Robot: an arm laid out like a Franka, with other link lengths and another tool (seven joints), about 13 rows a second.
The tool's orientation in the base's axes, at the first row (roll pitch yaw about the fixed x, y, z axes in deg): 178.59, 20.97, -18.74
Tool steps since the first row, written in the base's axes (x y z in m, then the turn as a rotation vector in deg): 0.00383, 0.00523, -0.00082, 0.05, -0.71, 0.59; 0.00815, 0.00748, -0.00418, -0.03, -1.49, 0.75; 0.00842, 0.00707, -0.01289, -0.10, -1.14, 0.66; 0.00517, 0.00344, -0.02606, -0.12, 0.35, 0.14; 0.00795, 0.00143, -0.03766, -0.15, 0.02, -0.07; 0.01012, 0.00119, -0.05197, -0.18, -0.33, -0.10; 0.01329, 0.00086, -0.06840, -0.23, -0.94, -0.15
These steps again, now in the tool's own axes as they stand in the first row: 0.00211, -0.00618, -0.00008, 0.05, 0.67, -0.63; 0.00646, -0.00975, 0.00176, 0.15, 1.44, -0.83; 0.00994, -0.00964, 0.00976, 0.02, 1.13, -0.69; 0.01287, -0.00548, 0.02285, -0.26, -0.29, -0.06; 0.02008, -0.00471, 0.03253, -0.11, 0.03, 0.12; 0.02719, -0.00549, 0.04511, -0.02, 0.37, 0.13; 0.03597, -0.00655, 0.05932, 0.13, 0.96, 0.13
